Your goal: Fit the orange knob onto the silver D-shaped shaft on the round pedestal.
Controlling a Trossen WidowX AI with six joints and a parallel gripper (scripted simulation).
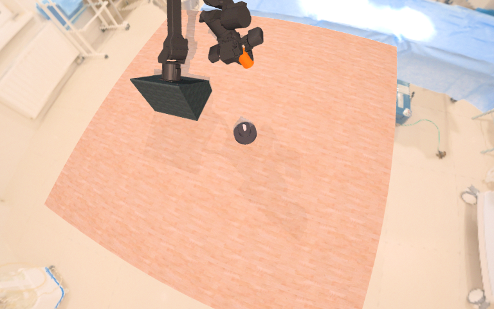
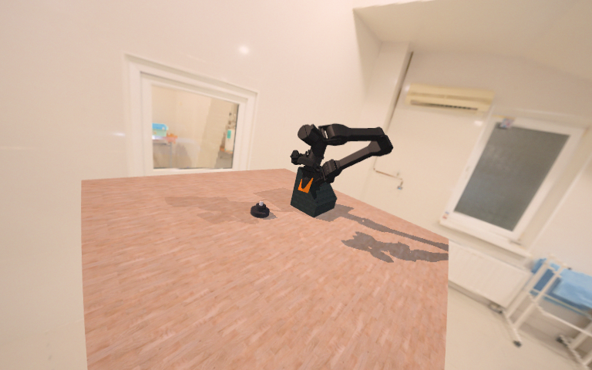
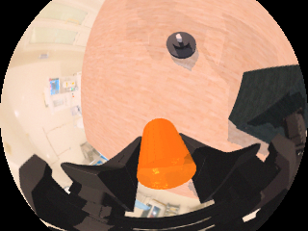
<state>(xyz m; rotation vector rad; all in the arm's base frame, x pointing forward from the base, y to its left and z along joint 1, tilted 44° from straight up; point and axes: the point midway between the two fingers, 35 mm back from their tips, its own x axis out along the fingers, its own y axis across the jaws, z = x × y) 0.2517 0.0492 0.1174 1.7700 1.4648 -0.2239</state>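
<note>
Now: the orange knob 10 mm behind my gripper tip and 30 mm above it. Also, from my gripper tip: pedestal (40 mm ahead, 180 mm to the right, 150 mm below).
</note>
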